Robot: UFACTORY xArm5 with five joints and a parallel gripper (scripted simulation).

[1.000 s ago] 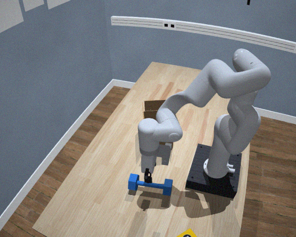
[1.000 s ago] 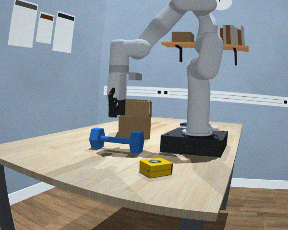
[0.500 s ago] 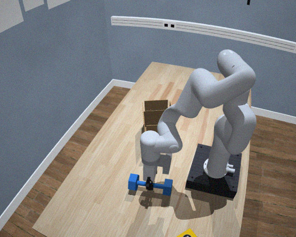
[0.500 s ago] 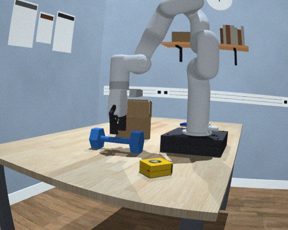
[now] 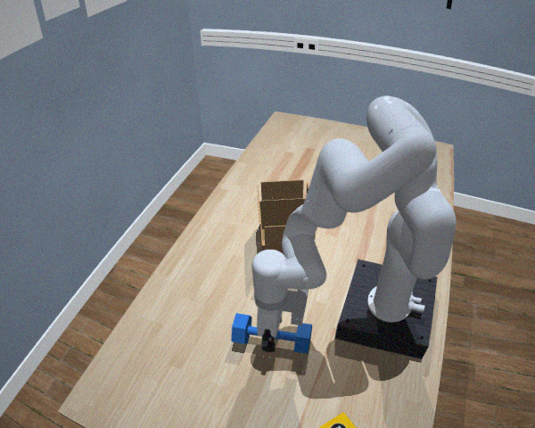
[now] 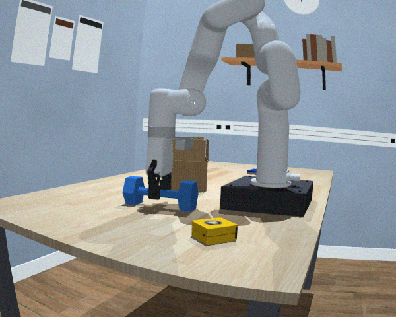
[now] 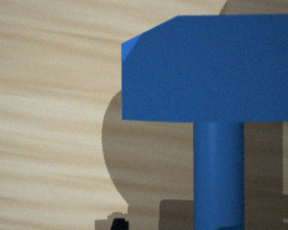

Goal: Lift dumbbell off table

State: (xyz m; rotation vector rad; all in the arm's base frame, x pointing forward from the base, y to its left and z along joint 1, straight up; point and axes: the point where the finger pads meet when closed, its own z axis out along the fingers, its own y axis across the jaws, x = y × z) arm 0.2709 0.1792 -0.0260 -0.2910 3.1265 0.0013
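Right now my hand is right at the blue dumbbell. Round my hand: yellow tape measure (24 cm behind, 20 cm to the left, 2 cm below).
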